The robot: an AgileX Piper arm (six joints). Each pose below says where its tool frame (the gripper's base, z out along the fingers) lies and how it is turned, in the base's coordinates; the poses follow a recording.
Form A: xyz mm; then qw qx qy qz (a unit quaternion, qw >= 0).
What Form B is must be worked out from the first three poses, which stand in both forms.
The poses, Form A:
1: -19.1 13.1 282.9 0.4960 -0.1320 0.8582 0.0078
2: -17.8 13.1 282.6 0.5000 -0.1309 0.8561 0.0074
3: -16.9 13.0 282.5 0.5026 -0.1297 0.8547 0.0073
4: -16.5 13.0 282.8 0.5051 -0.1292 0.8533 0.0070
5: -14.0 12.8 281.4 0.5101 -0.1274 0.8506 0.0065
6: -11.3 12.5 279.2 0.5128 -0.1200 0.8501 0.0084
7: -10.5 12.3 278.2 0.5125 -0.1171 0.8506 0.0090
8: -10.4 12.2 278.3 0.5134 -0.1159 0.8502 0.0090
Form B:
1: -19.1 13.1 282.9 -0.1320 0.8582 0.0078 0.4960
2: -17.8 13.1 282.6 -0.1309 0.8561 0.0074 0.5000
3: -16.9 13.0 282.5 -0.1297 0.8547 0.0073 0.5026
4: -16.5 13.0 282.8 -0.1292 0.8533 0.0070 0.5051
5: -14.0 12.8 281.4 -0.1274 0.8506 0.0065 0.5101
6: -11.3 12.5 279.2 -0.1200 0.8501 0.0084 0.5128
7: -10.5 12.3 278.2 -0.1171 0.8506 0.0090 0.5125
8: -10.4 12.2 278.3 -0.1159 0.8502 0.0090 0.5134
